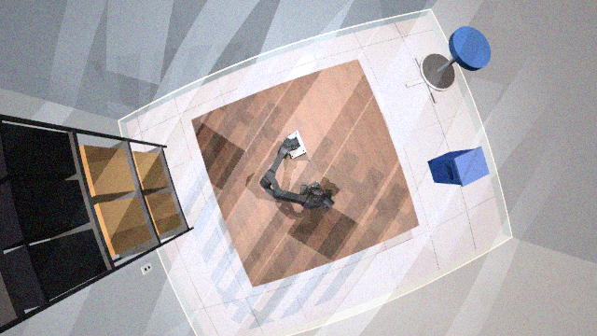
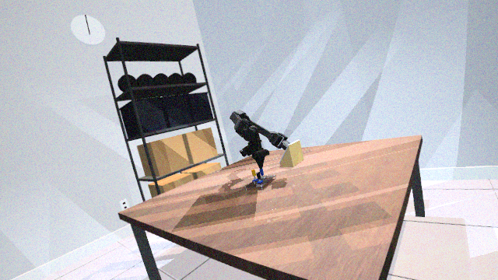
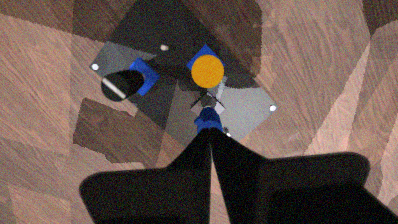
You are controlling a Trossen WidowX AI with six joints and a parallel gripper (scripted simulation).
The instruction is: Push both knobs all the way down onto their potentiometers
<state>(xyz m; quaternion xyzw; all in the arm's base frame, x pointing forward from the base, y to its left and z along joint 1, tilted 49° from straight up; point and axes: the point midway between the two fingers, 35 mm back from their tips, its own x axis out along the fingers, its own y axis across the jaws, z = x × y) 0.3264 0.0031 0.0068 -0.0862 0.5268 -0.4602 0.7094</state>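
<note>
The blue knob lies 1 cm below my gripper tip. From my gripper tip the other things lie so: blue potentiometer: 6 cm ahead, 3 cm to the left, 2 cm below.
</note>
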